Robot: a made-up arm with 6 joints. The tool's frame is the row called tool.
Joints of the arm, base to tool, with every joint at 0 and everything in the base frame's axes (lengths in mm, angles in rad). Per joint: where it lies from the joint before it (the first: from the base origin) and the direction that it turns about. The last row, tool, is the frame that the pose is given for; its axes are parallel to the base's.
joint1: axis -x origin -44 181 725
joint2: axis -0.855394 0.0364 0.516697 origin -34 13 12
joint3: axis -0.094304 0.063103 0.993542 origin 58 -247 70
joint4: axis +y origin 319 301 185
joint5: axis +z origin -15 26 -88
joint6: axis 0.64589 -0.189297 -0.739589 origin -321 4 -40
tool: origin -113 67 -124
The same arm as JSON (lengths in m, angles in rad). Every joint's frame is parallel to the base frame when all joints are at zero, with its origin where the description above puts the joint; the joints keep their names.
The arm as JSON. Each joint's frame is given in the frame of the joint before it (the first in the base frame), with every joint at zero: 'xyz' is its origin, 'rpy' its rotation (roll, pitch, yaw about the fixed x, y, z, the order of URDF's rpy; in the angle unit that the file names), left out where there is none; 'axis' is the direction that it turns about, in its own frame. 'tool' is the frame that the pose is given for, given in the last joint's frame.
{"units": {"length": "m", "angle": "rad"}, "joints": [
  {"name": "joint1", "type": "revolute", "origin": {"xyz": [-0.044, 0.181, 0.725]}, "axis": "-x"},
  {"name": "joint2", "type": "revolute", "origin": {"xyz": [-0.034, 0.013, 0.012]}, "axis": [-0.855394, 0.0364, 0.516697]},
  {"name": "joint3", "type": "revolute", "origin": {"xyz": [0.058, -0.247, 0.07]}, "axis": [-0.094304, 0.063103, 0.993542]},
  {"name": "joint4", "type": "revolute", "origin": {"xyz": [0.319, 0.301, 0.185]}, "axis": "+y"},
  {"name": "joint5", "type": "revolute", "origin": {"xyz": [-0.015, 0.026, -0.088]}, "axis": "+z"},
  {"name": "joint6", "type": "revolute", "origin": {"xyz": [-0.321, 0.004, -0.04]}, "axis": [0.64589, -0.189297, -0.739589]}
], "tool": {"origin": {"xyz": [-0.113, 0.067, -0.124]}}}

